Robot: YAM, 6 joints.
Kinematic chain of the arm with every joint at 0, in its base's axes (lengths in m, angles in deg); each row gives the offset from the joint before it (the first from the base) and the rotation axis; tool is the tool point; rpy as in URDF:
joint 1: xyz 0 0 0.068 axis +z
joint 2: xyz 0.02 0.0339 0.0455 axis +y
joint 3: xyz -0.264 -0.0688 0 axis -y
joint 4: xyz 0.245 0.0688 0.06 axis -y
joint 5: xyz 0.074 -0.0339 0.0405 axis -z
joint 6: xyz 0.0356 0 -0.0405 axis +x
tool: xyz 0 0 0 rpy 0 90 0
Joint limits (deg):
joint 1: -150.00..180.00
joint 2: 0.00..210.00
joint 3: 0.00..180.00
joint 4: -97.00..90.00
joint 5: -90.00..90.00
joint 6: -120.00..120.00
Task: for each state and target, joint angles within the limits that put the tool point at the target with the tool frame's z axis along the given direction. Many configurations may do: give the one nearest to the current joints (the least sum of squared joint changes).
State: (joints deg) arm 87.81 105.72 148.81 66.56 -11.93 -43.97
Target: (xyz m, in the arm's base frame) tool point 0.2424 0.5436 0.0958 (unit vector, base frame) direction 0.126 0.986 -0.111
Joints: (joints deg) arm 64.93 156.25 116.26 33.30 -17.68 -43.97
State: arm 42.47 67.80 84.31 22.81 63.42 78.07
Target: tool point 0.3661 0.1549 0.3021 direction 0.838 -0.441 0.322
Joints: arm 26.90 105.13 64.19 71.39 50.56 78.07
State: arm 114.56 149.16 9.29 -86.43 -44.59 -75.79
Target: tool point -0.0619 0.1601 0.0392 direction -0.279 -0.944 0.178
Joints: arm 105.02 144.48 49.40 -96.89 -30.93 -75.79
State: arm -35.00 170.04 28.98 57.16 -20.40 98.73
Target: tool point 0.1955 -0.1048 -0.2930 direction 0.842 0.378 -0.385
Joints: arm -35.54 206.65 77.15 89.90 -52.85 98.73
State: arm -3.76 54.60 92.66 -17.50 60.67 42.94
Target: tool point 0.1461 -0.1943 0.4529 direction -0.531 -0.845 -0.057
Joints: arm -44.86 71.06 83.23 -26.72 76.88 42.94
